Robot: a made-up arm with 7 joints. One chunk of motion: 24 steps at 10 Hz.
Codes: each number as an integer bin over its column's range. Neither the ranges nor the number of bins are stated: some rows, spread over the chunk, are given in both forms.
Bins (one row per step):
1: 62 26 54 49 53 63 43
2: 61 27 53 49 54 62 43
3: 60 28 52 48 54 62 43
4: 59 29 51 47 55 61 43
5: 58 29 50 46 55 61 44
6: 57 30 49 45 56 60 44
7: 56 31 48 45 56 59 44
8: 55 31 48 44 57 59 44
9: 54 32 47 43 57 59 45
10: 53 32 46 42 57 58 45
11: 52 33 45 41 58 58 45
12: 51 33 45 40 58 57 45
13: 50 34 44 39 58 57 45
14: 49 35 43 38 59 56 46
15: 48 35 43 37 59 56 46
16: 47 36 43 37 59 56 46
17: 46 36 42 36 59 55 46
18: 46 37 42 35 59 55 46
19: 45 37 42 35 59 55 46
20: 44 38 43 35 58 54 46
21: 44 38 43 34 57 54 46
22: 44 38 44 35 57 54 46
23: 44 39 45 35 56 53 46
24: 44 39 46 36 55 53 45
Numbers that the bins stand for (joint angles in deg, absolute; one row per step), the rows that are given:
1: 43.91 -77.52 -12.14 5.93 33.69 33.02 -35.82
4: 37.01 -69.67 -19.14 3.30 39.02 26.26 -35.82
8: 27.82 -64.44 -26.13 -0.64 44.36 19.50 -32.47
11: 20.93 -59.21 -33.13 -4.58 47.03 16.12 -29.11
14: 14.04 -53.98 -37.80 -8.52 49.70 9.36 -25.76
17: 7.14 -51.36 -40.13 -11.15 49.70 5.98 -25.76
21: 2.55 -46.13 -37.80 -13.78 44.36 2.60 -25.76
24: 2.55 -43.51 -30.80 -11.15 39.02 -0.78 -29.11
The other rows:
2: 41.61 -74.91 -14.47 5.93 36.36 29.64 -35.82
3: 39.31 -72.29 -16.80 4.61 36.36 29.64 -35.82
5: 34.72 -69.67 -21.47 1.99 39.02 26.26 -32.47
6: 32.42 -67.06 -23.80 0.67 41.69 22.88 -32.47
7: 30.12 -64.44 -26.13 0.67 41.69 19.50 -32.47
9: 25.52 -61.83 -28.47 -1.95 44.36 19.50 -29.11
10: 23.23 -61.83 -30.80 -3.27 44.36 16.12 -29.11
12: 18.63 -59.21 -33.13 -5.90 47.03 12.74 -29.11
13: 16.33 -56.59 -35.46 -7.21 47.03 12.74 -29.11
15: 11.74 -53.98 -37.80 -9.84 49.70 9.36 -25.76
16: 9.44 -51.36 -37.80 -9.84 49.70 9.36 -25.76
18: 7.14 -48.75 -40.13 -12.47 49.70 5.98 -25.76
19: 4.85 -48.75 -40.13 -12.47 49.70 5.98 -25.76
20: 2.55 -46.13 -37.80 -12.47 47.03 2.60 -25.76
22: 2.55 -46.13 -35.46 -12.47 44.36 2.60 -25.76
23: 2.55 -43.51 -33.13 -12.47 41.69 -0.78 -25.76

